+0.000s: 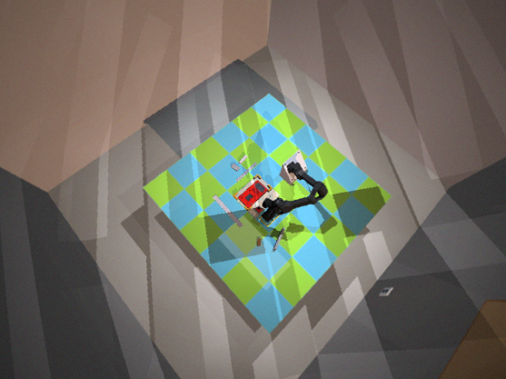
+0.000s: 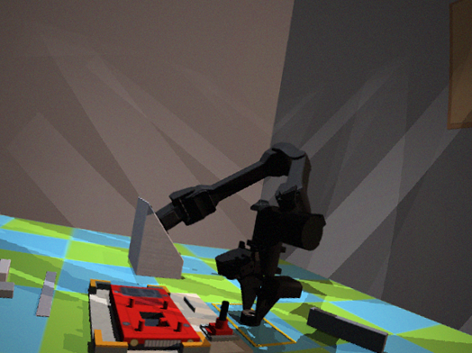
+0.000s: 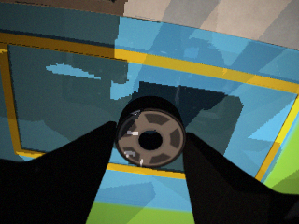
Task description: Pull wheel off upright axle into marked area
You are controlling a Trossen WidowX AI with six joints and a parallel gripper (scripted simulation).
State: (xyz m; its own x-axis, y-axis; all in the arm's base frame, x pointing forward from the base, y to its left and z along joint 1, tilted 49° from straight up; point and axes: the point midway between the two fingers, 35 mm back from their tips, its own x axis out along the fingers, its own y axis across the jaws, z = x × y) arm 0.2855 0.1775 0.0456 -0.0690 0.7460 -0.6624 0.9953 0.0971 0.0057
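My gripper tip is right at the wheel. Round my gripper tip: brown block: 21 cm ahead, 9 cm to the left, 1 cm below; upright axle: 9 cm to the right, 6 cm ahead, 2 cm above.
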